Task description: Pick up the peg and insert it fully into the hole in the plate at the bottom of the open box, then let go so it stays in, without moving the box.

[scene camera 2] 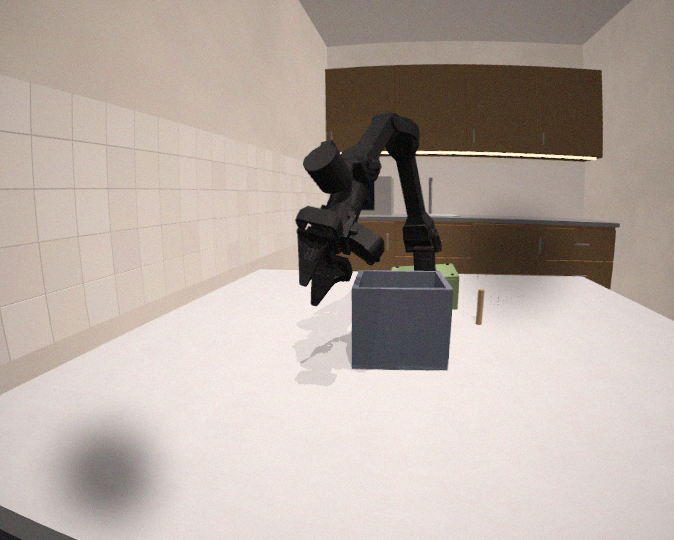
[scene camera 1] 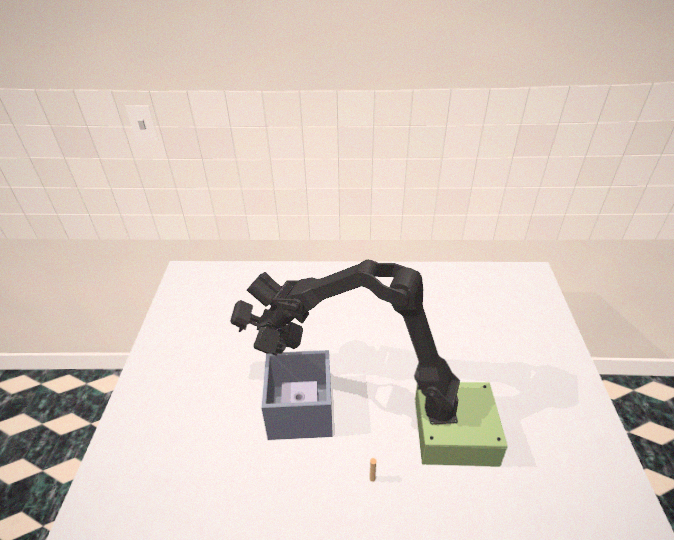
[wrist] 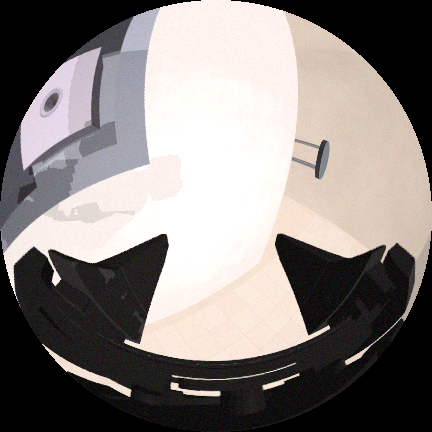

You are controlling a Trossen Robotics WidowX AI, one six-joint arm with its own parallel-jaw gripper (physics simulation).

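Seen in the pictures: gripper, fingertip midpoint: [scene camera 2: 308,296] [scene camera 1: 253,336] [wrist: 223,240]; arm's base at its link origin: [scene camera 1: 441,412].
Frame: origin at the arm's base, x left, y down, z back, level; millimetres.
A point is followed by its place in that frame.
The light brown peg [scene camera 1: 373,470] @[x 114, y 30, z -174 mm] [scene camera 2: 479,307] @[x 104, y 41, z -180 mm] stands upright on the table, to the right of the box and nearer the front in scene camera 1; it does not show in the wrist view. The open dark grey-blue box [scene camera 1: 299,421] @[x -6, y 7, z -336 mm] [scene camera 2: 400,330] @[x -90, y 12, z -417 mm] [wrist: 125,102] stands upright. At its bottom lies a pale plate [scene camera 1: 311,388] @[x -109, y 24, z -306 mm] [wrist: 82,90] with a round, empty hole [scene camera 1: 299,396] @[x -95, y 35, z -337 mm] [wrist: 51,102]. My gripper [scene camera 1: 259,339] @[x -230, y -51, z -450 mm] [scene camera 2: 309,294] @[x -230, y -51, z -450 mm] [wrist: 223,240] @[x -230, y -51, z -450 mm] is open and empty, tilted, above the table on the tiled-wall side of the box, apart from the peg.
The arm's green base block [scene camera 1: 461,454] @[x 90, y 32, z 30 mm] [scene camera 2: 454,289] @[x 71, y 29, z -54 mm] stands to the right of the box in scene camera 1. The arm arches high from it over the white table [scene camera 1: 185,450] @[x 1, y 82, z -616 mm] [scene camera 2: 281,438] @[x -239, y 82, z -624 mm]. The tiled wall [scene camera 1: 348,168] [scene camera 2: 112,180] rises beyond the table's back edge.
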